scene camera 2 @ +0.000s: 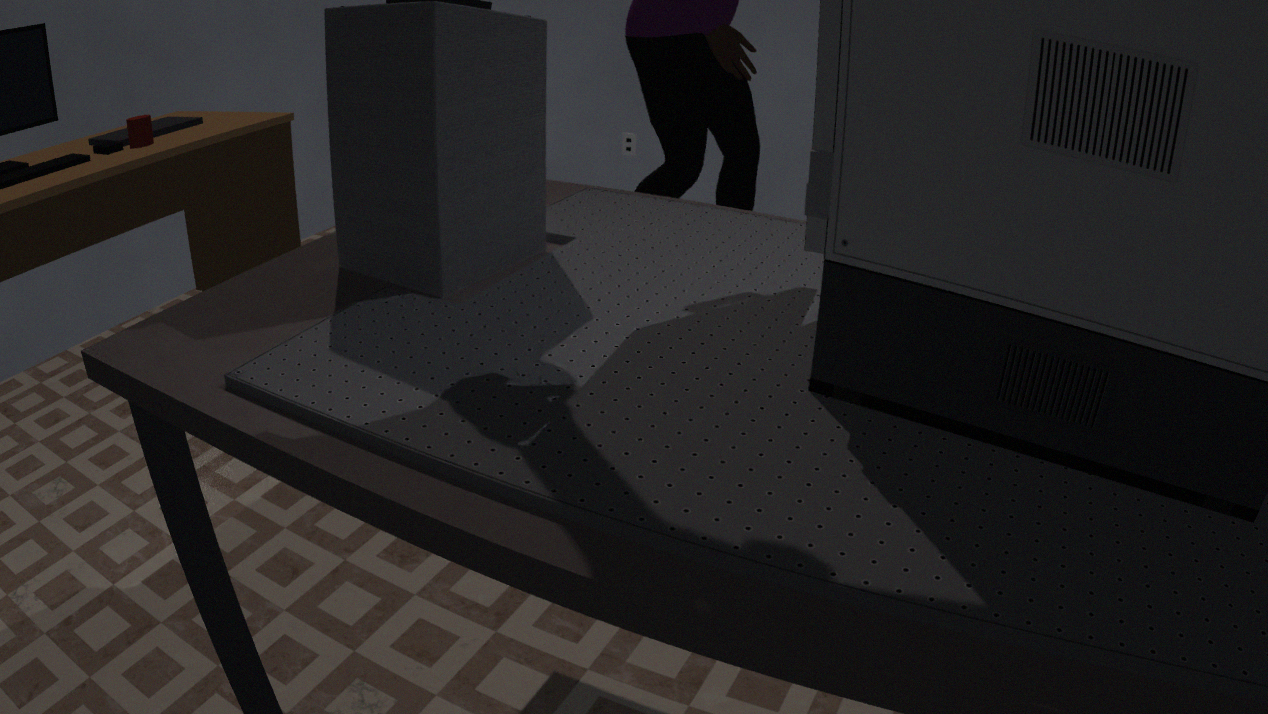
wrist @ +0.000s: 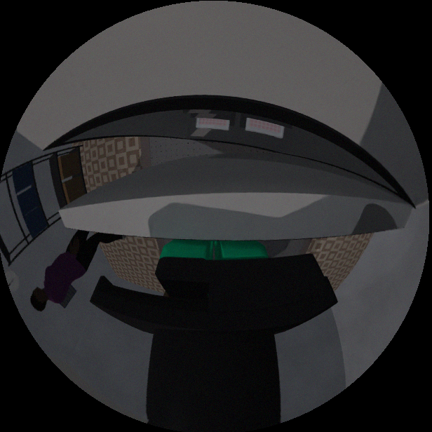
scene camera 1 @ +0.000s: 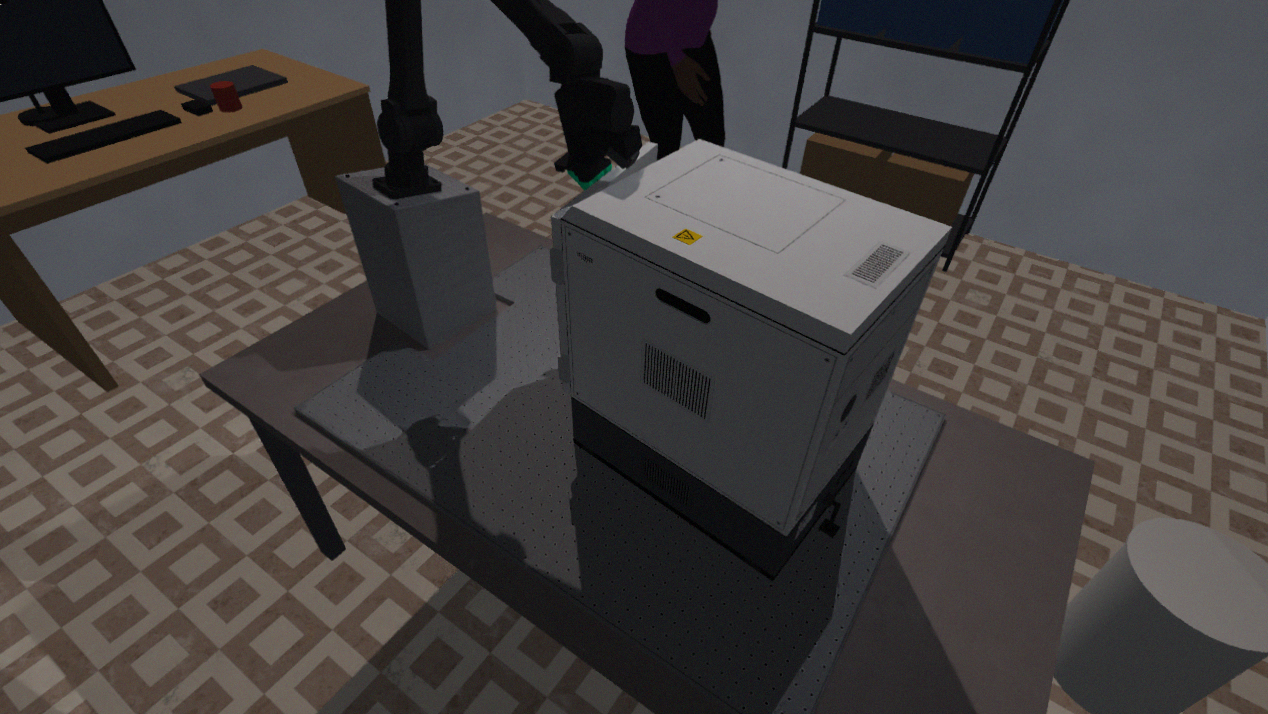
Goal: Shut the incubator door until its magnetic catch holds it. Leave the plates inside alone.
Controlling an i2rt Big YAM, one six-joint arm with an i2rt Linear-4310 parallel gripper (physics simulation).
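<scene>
The white incubator stands on the perforated plate. Its door is partly open; in the wrist view a gap shows between door and body. Through the gap, two pinkish plates lie in the dark interior. My gripper is shut and empty, on the outer side of the door, close to it. The green fingertips are partly hidden behind the door's edge in the wrist view, so contact cannot be told. The door handle and the catch do not show.
The arm's grey pedestal stands on the table left of the incubator. A person stands behind the table. A shelf rack is at the back right, a wooden desk at the left, a white cylinder at the front right.
</scene>
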